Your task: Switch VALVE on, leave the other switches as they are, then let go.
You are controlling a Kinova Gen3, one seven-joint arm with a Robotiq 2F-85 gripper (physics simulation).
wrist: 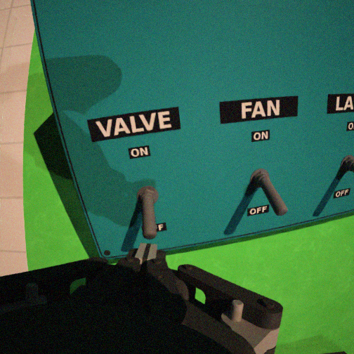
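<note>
The VALVE switch is a grey-brown toggle lever at the left of the teal panel. Its lever points down toward the OFF label, which it partly covers, and away from the ON label. My gripper is shut and empty. Its fingertips are together just below the lever's tip in the view, near the panel's lower edge; whether they touch the lever cannot be told.
The FAN switch stands to the right, its lever pointing down toward OFF. The LAMP switch shows partly at the right edge, also down. The panel sits on a bright green surface. A tiled floor lies at the left.
</note>
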